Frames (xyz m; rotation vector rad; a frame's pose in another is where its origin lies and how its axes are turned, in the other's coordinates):
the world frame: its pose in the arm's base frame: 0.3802 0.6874 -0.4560 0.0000 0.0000 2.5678
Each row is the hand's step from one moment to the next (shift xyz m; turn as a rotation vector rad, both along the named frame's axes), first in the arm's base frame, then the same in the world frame.
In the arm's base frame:
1: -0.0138 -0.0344 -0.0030 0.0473 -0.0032 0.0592
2: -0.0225 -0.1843 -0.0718 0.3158 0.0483 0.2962
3: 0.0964 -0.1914 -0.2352 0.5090 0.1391 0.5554
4: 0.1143 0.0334 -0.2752 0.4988 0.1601 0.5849
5: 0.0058 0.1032 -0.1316 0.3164 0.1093 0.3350
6: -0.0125 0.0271 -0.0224 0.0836 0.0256 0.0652
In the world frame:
1: -0.0071 0.0364 -0.0030 -0.0415 -0.0230 0.0592
2: -0.0811 0.1670 -0.0718 -0.2390 -0.2120 0.2962
3: -0.1849 0.1084 -0.2352 -0.3520 -0.3931 0.5554
4: -0.0779 -0.0901 -0.2752 -0.3320 -0.4052 0.5849
5: 0.0511 -0.0898 -0.1316 -0.2064 -0.2635 0.3350
6: 0.0252 -0.0160 -0.0224 -0.0563 -0.0669 0.0652

